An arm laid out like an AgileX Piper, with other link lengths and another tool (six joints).
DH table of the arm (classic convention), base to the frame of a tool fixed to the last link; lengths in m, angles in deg. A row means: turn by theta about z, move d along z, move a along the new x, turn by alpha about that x. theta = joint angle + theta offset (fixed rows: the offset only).
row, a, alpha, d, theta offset
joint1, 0, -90, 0.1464, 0
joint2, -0.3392, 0, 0, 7.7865
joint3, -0.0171, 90, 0, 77.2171
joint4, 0, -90, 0.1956, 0
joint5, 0, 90, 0, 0
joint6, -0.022, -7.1, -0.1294, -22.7
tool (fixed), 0, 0, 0.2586, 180
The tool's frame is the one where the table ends.
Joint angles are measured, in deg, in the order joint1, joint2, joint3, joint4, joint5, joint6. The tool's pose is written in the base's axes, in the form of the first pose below.
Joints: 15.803, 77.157, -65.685, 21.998, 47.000, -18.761
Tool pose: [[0.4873 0.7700 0.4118 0.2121], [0.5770 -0.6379 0.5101 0.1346], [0.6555 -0.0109 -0.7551 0.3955], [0 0 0 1]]
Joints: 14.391, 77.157, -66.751, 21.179, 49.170, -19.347
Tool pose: [[0.4937 0.7690 0.4062 0.2127], [0.5903 -0.6393 0.4928 0.1287], [0.6386 -0.0035 -0.7695 0.3968], [0 0 0 1]]
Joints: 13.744, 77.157, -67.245, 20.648, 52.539, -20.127
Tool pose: [[0.5043 0.7819 0.3665 0.2080], [0.6163 -0.6232 0.4815 0.1258], [0.6048 -0.0170 -0.7962 0.3945], [0 0 0 1]]
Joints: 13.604, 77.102, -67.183, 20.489, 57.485, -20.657
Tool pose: [[0.5252 0.8006 0.2885 0.1978], [0.6480 -0.5960 0.4742 0.1246], [0.5516 -0.0621 -0.8318 0.3893], [0 0 0 1]]
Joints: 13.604, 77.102, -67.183, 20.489, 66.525, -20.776
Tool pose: [[0.5594 0.8172 0.1386 0.1787], [0.6944 -0.5534 0.4600 0.1231], [0.4526 -0.1611 -0.8770 0.3829], [0 0 0 1]]
